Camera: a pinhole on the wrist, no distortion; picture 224 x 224 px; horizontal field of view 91.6 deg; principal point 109.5 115.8 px. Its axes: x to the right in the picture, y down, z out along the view. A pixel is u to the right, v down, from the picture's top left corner.
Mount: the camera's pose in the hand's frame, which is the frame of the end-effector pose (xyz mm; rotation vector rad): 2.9 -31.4 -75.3 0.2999 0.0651 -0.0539
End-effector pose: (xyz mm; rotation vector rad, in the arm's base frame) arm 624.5 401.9 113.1 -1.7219 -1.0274 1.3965
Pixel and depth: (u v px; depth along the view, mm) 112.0 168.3 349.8
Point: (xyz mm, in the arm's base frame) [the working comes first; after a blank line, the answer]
In the camera's frame: 8.0 168.6 349.8

331.6 435.8 14.7
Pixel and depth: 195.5 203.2 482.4
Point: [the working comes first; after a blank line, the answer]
In the camera's frame: 380.9 387.1 482.4

238.4 720.8 -323.6
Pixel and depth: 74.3 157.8 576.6
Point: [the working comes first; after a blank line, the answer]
In the camera's frame: -186.3 222.3 576.6

69.3 288.1 53.2
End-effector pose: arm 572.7 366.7 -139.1 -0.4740 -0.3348 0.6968
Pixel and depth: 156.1 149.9 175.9
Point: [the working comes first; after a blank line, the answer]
In the camera's frame: 75.3 55.1 175.9

610.8 436.9 -21.9
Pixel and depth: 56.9 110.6 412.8
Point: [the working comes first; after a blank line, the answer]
In the camera's frame: -199.4 -19.7 412.8

389.1 237.9 198.0
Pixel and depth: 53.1 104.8 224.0
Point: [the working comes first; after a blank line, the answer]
In the camera's frame: -116.0 -22.6 224.0

498.0 263.6 24.6
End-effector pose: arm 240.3 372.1 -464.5 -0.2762 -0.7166 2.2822
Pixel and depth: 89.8 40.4 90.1
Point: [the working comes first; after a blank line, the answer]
In the camera's frame: -16.3 -62.4 90.1

318.9 435.1 -403.5
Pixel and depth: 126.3 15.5 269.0
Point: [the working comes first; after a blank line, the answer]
In the camera's frame: 41.5 -247.7 269.0

368.7 564.3 -178.7
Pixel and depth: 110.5 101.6 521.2
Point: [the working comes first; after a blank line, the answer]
In the camera's frame: 4.8 -68.0 521.2

205.3 376.1 8.7
